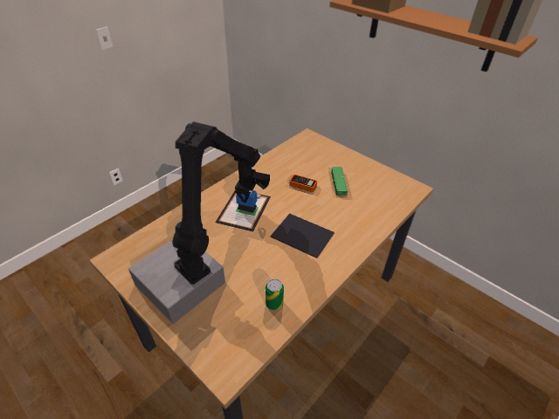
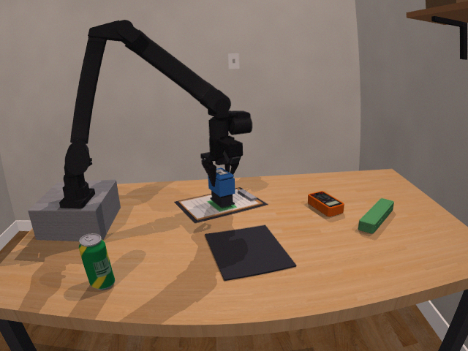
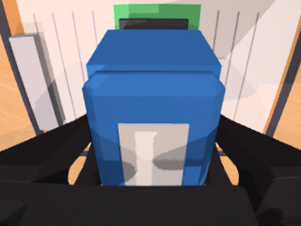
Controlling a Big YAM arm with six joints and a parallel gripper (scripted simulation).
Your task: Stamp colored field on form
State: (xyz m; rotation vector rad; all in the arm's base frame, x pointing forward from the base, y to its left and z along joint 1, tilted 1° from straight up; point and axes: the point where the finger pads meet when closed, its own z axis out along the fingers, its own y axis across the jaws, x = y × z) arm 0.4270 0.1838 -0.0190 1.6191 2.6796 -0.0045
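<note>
The blue stamp is 2 cm below my hand. From my hand the other things lie so: dark mat 29 cm to the right, 8 cm below, 7 cm ahead; clipboard 7 cm below, 2 cm to the left; green case 47 cm ahead, 18 cm to the right, 6 cm below.
</note>
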